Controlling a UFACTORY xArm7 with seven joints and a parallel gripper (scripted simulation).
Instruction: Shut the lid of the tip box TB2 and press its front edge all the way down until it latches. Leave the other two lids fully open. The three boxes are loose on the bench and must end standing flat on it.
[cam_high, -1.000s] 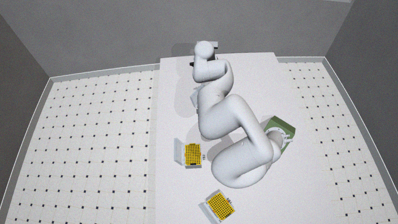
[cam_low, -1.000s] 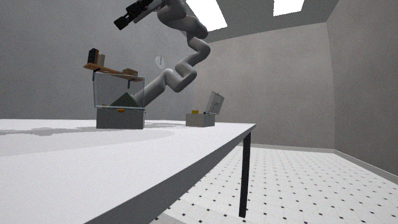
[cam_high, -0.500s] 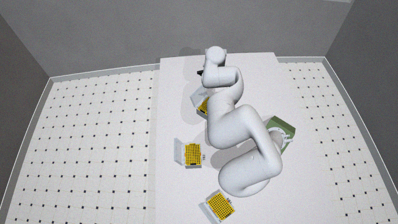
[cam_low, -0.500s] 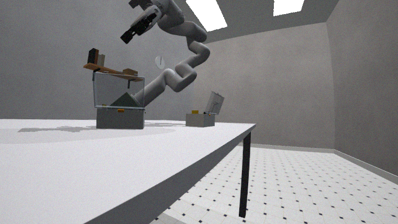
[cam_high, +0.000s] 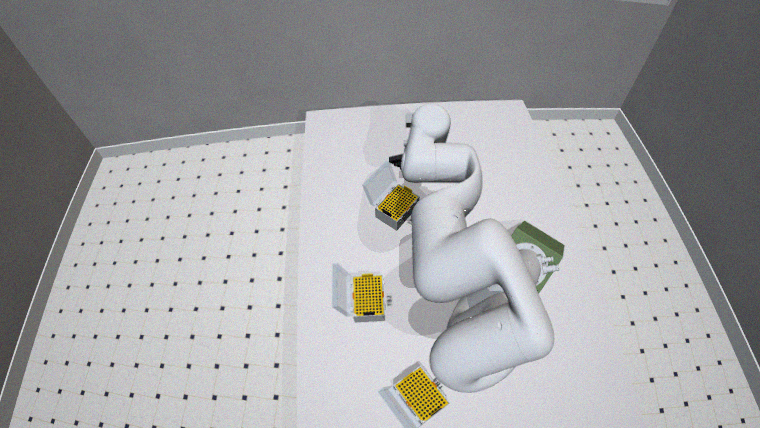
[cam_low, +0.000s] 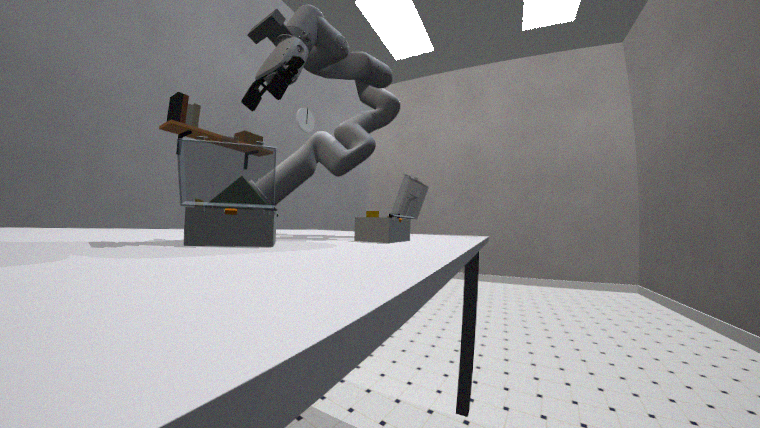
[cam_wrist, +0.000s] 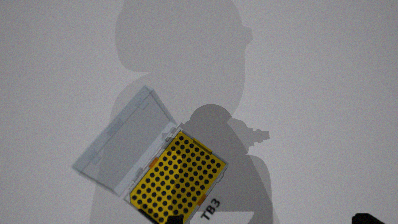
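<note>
Right now the box label is 20 mm ahead of my hand, 20 mm to the right of it and 280 mm below it. From my hand the other things lie so: clear lid (120 mm ahead, 80 mm to the right, 190 mm below).
</note>
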